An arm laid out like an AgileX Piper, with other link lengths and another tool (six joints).
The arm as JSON. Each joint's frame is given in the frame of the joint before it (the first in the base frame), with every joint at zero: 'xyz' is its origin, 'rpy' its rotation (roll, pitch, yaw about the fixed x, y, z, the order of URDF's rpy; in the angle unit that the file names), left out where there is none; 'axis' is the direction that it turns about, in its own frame. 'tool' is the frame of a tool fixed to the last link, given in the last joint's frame.
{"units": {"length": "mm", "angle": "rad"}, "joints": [
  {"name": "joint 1", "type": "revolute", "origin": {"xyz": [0.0, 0.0, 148.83], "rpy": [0.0, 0.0, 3.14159]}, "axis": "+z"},
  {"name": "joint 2", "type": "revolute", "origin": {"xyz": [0.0, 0.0, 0.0], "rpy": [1.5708, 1.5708, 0.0]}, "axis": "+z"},
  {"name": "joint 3", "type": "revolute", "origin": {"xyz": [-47.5, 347.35, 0.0], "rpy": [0.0, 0.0, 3.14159]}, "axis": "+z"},
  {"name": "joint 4", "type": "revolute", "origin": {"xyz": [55.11, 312.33, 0.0], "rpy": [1.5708, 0.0, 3.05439]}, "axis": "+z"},
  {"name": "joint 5", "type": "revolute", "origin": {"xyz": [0.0, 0.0, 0.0], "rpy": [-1.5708, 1.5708, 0.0]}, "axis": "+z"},
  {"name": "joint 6", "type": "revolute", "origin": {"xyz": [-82.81, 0.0, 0.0], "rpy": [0.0, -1.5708, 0.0]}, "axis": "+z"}
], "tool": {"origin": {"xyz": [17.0, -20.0, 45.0], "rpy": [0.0, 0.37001, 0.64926]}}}
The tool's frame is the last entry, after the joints.
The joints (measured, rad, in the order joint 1, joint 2, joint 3, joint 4, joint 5, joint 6), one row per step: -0.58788, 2.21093, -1.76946, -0.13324, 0.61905, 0.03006; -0.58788, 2.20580, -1.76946, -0.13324, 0.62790, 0.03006; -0.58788, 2.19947, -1.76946, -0.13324, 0.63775, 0.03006; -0.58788, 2.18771, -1.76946, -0.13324, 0.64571, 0.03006; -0.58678, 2.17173, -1.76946, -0.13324, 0.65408, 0.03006; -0.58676, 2.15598, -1.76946, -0.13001, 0.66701, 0.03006; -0.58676, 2.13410, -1.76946, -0.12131, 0.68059, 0.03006; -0.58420, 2.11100, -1.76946, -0.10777, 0.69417, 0.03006; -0.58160, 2.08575, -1.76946, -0.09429, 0.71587, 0.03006; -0.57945, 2.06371, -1.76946, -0.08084, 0.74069, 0.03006
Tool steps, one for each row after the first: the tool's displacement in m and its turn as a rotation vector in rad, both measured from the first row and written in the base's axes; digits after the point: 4 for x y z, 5 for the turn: -0.0011, 0.0006, 0.0026, 0.00168, 0.00325, -0.00110; -0.0024, 0.0013, 0.0059, 0.00322, 0.00636, -0.00233; -0.0038, 0.0022, 0.0126, 0.00079, 0.00333, -0.00334; -0.0052, 0.0037, 0.0217, -0.00375, -0.00288, -0.00330; -0.0073, 0.0054, 0.0305, -0.00324, -0.00674, -0.00588; -0.0098, 0.0078, 0.0428, -0.00133, -0.01808, -0.01001; -0.0115, 0.0122, 0.0558, 0.00396, -0.03305, -0.01256; -0.0144, 0.0174, 0.0694, 0.01245, -0.04298, -0.01543; -0.0178, 0.0224, 0.0809, 0.02448, -0.04760, -0.01854
